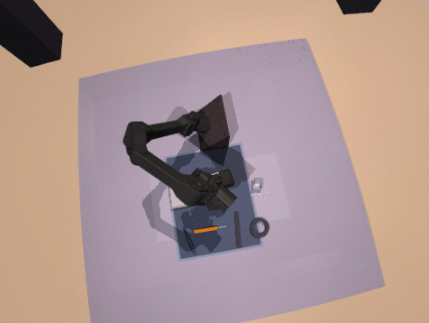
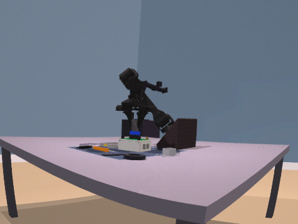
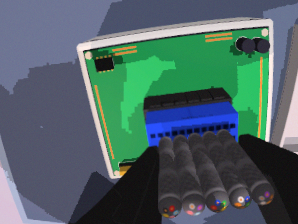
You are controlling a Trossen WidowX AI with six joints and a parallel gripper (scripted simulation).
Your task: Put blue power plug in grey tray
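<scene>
Right now the blue power plug is 2 cm below my gripper tip. Also, from my gripper tip: black bar: 19 cm ahead, 9 cm to the left, 10 cm below; grey tray: 14 cm to the right, 10 cm below; dark blue mat: 5 cm ahead, 10 cm below.
</scene>
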